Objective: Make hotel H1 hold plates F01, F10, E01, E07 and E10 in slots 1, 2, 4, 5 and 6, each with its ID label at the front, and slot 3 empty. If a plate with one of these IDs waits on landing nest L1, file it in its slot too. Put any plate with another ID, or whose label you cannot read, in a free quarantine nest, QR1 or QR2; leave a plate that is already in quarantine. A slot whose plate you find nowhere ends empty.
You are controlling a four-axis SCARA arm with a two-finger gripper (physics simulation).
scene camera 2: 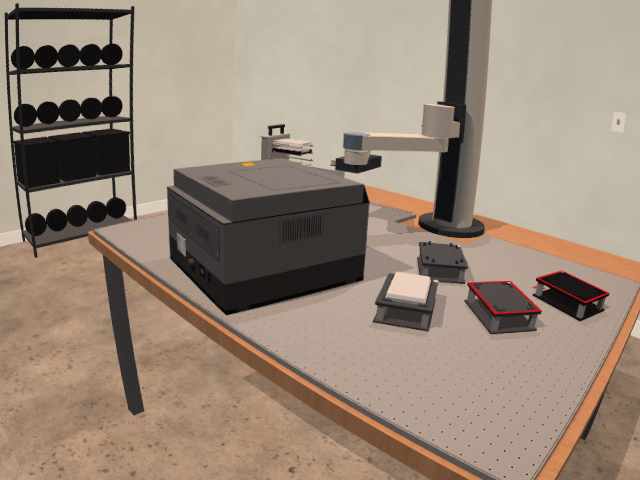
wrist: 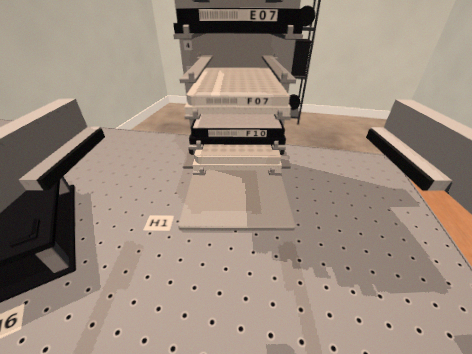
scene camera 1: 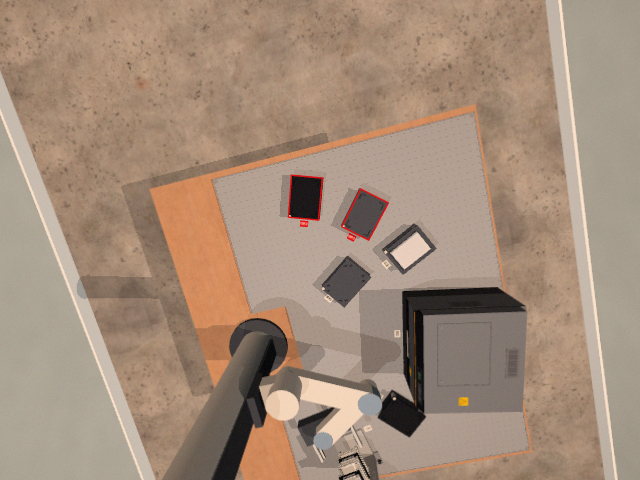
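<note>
The gripper (scene camera 1: 338,444) (wrist: 235,159) is open and empty, facing the front of hotel H1 (scene camera 2: 267,149) (wrist: 237,220) from a short distance. In the wrist view, a white plate (wrist: 238,160) with no readable label sits in slot 1. Black plate F10 (wrist: 237,134) is in slot 2, and white plate F07 (wrist: 238,100) in slot 3. Slot 4 shows bare rails (wrist: 200,69). Black plate E07 (wrist: 237,21) is in slot 5. Slot 6 is cut off above. A white plate (scene camera 1: 410,250) (scene camera 2: 408,288) lies on a grey nest. Red-rimmed quarantine nests (scene camera 1: 306,197) (scene camera 1: 364,214) (scene camera 2: 571,286) (scene camera 2: 504,297) show flat tops without a raised plate.
A black nest (scene camera 1: 402,413) (wrist: 30,230) stands left of the gripper in the wrist view. A big dark instrument (scene camera 1: 470,356) (scene camera 2: 268,222) stands beside it. A grey nest (scene camera 1: 346,281) (scene camera 2: 442,255) without a plate stands near the arm column (scene camera 2: 457,170).
</note>
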